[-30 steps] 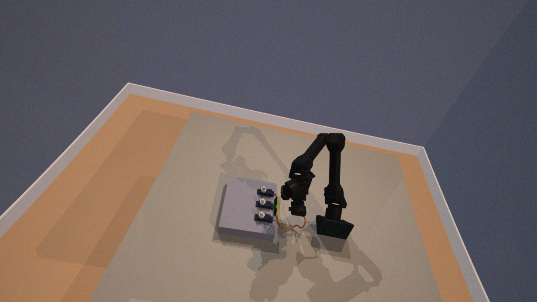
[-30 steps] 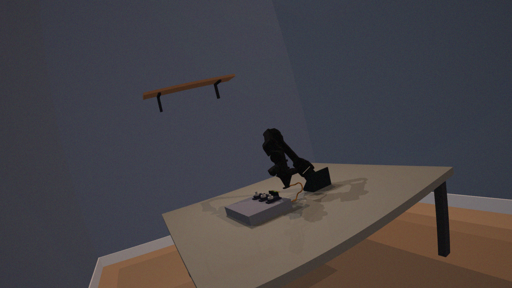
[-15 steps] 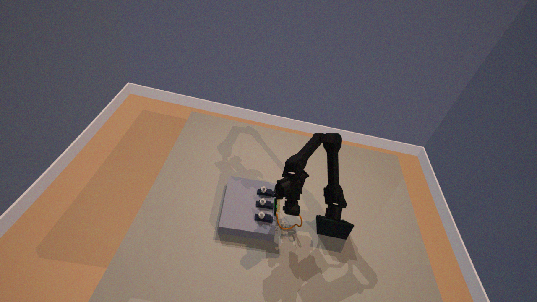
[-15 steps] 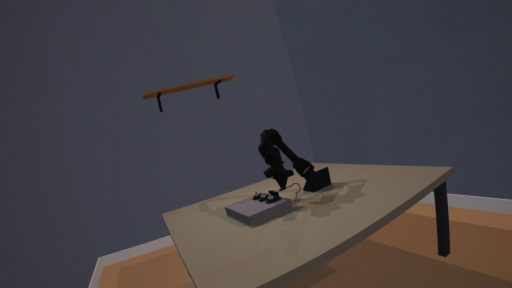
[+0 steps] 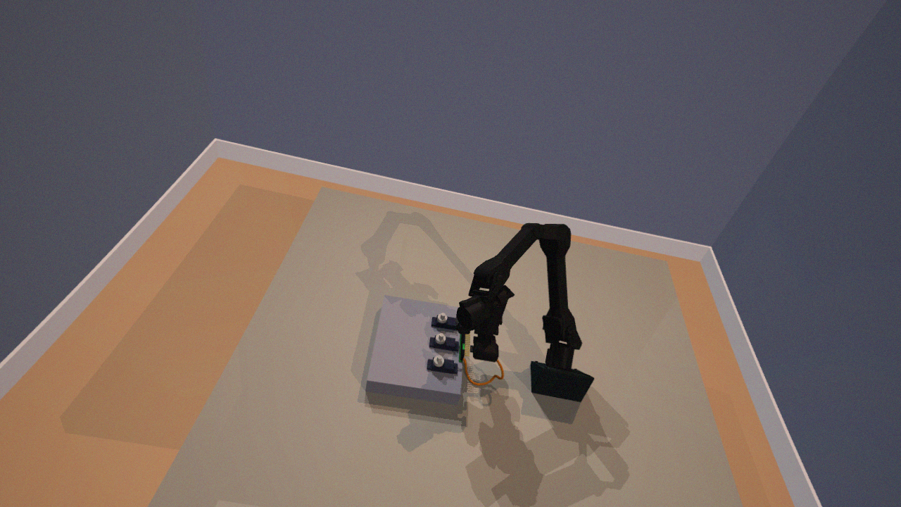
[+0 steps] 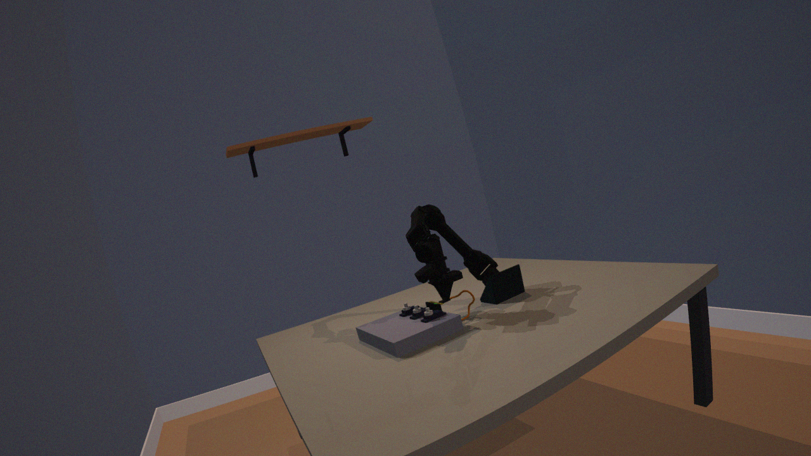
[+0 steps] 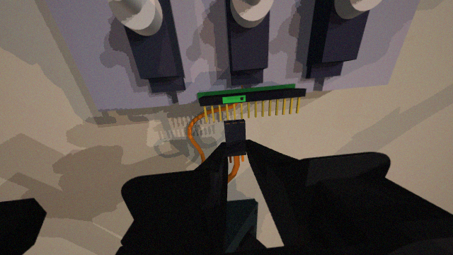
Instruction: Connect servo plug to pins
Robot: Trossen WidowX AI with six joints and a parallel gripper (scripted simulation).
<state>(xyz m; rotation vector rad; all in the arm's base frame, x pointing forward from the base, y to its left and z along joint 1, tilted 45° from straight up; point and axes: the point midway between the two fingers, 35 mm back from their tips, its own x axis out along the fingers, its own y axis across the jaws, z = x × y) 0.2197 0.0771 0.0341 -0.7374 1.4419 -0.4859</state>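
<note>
My gripper tip is now 4 cm short of the green band. Round my gripper tip: grey printed holder 20 cm ahead, 5 cm below, 1 cm to the left.
</note>
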